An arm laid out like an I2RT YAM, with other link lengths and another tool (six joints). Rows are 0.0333 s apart.
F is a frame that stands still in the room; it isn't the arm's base.
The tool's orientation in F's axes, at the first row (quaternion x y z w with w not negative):
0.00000, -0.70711, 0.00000, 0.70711
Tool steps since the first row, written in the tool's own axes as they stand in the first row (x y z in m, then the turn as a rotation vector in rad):
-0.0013, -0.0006, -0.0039, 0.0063, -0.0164, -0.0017
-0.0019, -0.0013, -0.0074, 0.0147, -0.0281, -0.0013
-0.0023, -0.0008, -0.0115, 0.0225, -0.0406, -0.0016
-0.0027, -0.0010, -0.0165, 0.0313, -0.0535, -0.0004
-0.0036, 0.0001, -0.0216, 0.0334, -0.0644, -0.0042
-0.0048, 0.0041, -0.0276, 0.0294, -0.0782, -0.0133
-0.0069, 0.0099, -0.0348, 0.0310, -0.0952, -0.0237
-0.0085, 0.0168, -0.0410, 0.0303, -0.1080, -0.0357
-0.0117, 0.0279, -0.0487, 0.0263, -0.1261, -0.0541
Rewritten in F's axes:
0.0039, -0.0006, -0.0013, 0.0017, -0.0164, 0.0063
0.0074, -0.0013, -0.0019, 0.0013, -0.0281, 0.0147
0.0115, -0.0008, -0.0023, 0.0016, -0.0406, 0.0225
0.0165, -0.0010, -0.0027, 0.0004, -0.0535, 0.0313
0.0216, 0.0001, -0.0036, 0.0042, -0.0644, 0.0334
0.0276, 0.0041, -0.0048, 0.0133, -0.0782, 0.0294
0.0348, 0.0099, -0.0069, 0.0237, -0.0952, 0.0310
0.0410, 0.0168, -0.0085, 0.0357, -0.1080, 0.0303
0.0487, 0.0279, -0.0117, 0.0541, -0.1261, 0.0263

